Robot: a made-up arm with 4 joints. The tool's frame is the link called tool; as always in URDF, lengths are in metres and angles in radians. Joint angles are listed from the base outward.
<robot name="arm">
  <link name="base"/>
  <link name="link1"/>
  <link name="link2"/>
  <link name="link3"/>
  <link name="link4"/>
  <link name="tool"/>
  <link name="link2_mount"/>
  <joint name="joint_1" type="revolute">
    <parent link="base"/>
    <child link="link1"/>
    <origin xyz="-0.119 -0.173 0.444" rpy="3.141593 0 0"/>
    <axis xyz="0 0 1"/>
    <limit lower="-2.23" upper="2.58"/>
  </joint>
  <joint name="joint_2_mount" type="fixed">
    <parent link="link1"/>
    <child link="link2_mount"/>
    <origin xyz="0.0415 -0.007 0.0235"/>
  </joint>
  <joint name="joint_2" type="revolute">
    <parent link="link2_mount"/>
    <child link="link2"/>
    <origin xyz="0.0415 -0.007 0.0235" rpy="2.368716 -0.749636 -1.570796"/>
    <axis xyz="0 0 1"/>
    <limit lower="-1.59" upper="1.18"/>
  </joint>
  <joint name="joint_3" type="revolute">
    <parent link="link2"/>
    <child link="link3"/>
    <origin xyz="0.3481 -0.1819 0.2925" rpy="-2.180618 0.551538 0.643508"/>
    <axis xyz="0 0 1"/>
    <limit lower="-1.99" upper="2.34"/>
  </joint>
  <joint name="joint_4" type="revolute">
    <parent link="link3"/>
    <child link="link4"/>
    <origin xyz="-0.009 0.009 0.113" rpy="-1.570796 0 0"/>
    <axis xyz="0 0 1"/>
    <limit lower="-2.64" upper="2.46"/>
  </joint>
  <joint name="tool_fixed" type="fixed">
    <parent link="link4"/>
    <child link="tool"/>
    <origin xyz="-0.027 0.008 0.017" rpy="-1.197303 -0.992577 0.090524"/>
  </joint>
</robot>
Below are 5 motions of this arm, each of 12 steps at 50 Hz.
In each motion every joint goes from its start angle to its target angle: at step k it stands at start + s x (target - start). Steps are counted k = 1, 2, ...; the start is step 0. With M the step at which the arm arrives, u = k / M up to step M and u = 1 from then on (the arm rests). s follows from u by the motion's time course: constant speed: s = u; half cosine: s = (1 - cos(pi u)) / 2; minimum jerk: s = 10 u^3 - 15 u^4 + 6 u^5.
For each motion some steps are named. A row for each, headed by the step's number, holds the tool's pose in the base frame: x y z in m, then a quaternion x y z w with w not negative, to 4 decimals.
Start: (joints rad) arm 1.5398 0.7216 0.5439 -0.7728
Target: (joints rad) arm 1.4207 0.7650 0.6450 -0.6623
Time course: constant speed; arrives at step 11
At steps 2, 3, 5, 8, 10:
2: 0.2117 -0.0200 0.3004 -0.6388 0.6479 -0.2121 0.3567
3: 0.2092 -0.0153 0.3004 -0.6433 0.6406 -0.2121 0.3618
5: 0.2039 -0.0062 0.3004 -0.6521 0.6257 -0.2117 0.3720
8: 0.1954 0.0072 0.3005 -0.6648 0.6029 -0.2105 0.3875
10: 0.1895 0.0160 0.3005 -0.6729 0.5875 -0.2092 0.3979

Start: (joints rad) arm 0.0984 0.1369 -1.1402 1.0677
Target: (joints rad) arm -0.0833 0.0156 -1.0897 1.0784
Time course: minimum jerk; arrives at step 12
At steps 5, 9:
5: -0.0778 0.1878 0.3741 0.1024 0.6280 0.2147 0.7410
9: -0.1013 0.1933 0.3898 0.0956 0.6028 0.2559 0.7497

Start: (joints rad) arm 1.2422 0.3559 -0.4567 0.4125
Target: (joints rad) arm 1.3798 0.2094 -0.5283 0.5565
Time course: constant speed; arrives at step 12
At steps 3, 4, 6, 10, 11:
3: 0.2298 -0.0540 0.3561 -0.0056 0.5807 -0.1823 0.7934
4: 0.2324 -0.0604 0.3583 0.0055 0.5747 -0.1912 0.7957
6: 0.2372 -0.0732 0.3628 0.0274 0.5620 -0.2092 0.7998
10: 0.2452 -0.0993 0.3720 0.0701 0.5343 -0.2447 0.8061
11: 0.2469 -0.1059 0.3743 0.0806 0.5269 -0.2535 0.8073

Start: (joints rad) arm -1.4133 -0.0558 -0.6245 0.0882
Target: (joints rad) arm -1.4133 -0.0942 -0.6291 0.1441
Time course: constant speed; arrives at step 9
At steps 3, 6, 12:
3: -0.4936 -0.0487 0.4377 -0.5683 0.1114 0.7239 0.3749
6: -0.4925 -0.0465 0.4409 -0.5572 0.1175 0.7278 0.3822
12: -0.4913 -0.0444 0.4441 -0.5460 0.1236 0.7315 0.3893

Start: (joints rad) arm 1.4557 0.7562 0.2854 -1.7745
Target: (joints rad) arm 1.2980 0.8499 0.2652 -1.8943
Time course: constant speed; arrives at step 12
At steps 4, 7, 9, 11, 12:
4: 0.1671 0.0185 0.2615 0.7421 -0.6561 -0.0381 0.1316
7: 0.1527 0.0334 0.2587 0.7589 -0.6319 -0.0491 0.1494
9: 0.1425 0.0428 0.2569 0.7696 -0.6152 -0.0560 0.1615
11: 0.1321 0.0518 0.2552 0.7798 -0.5981 -0.0624 0.1738
12: 0.1267 0.0561 0.2544 0.7848 -0.5894 -0.0655 0.1800

